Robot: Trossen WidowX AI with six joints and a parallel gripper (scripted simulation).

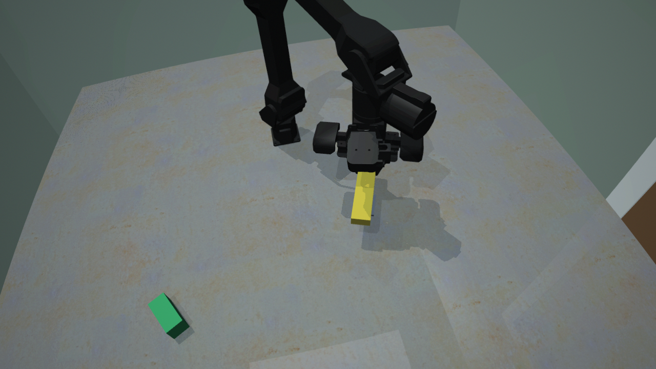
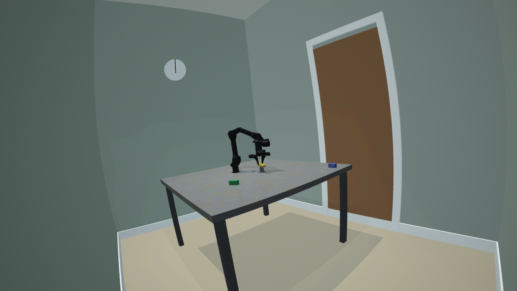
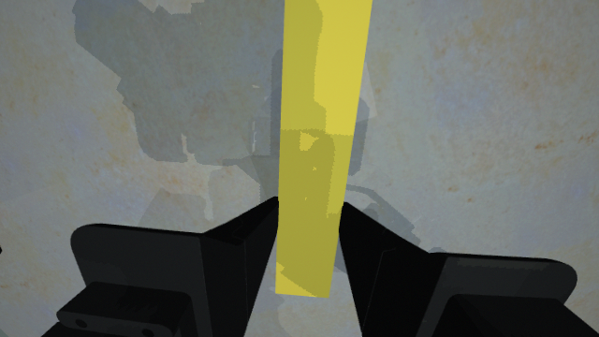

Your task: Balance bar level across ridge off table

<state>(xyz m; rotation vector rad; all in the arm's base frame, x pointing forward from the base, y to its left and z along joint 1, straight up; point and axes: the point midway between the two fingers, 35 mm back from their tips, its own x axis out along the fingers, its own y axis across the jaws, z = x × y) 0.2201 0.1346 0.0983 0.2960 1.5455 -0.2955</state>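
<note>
The yellow bar is 3 cm ahead of my gripper tip and 1 cm to the right of it. From my gripper tip the other things lie so: blue block (52 cm ahead, 37 cm to the left, 5 cm below); then green block (18 cm ahead, 39 cm to the right, 5 cm below).
</note>
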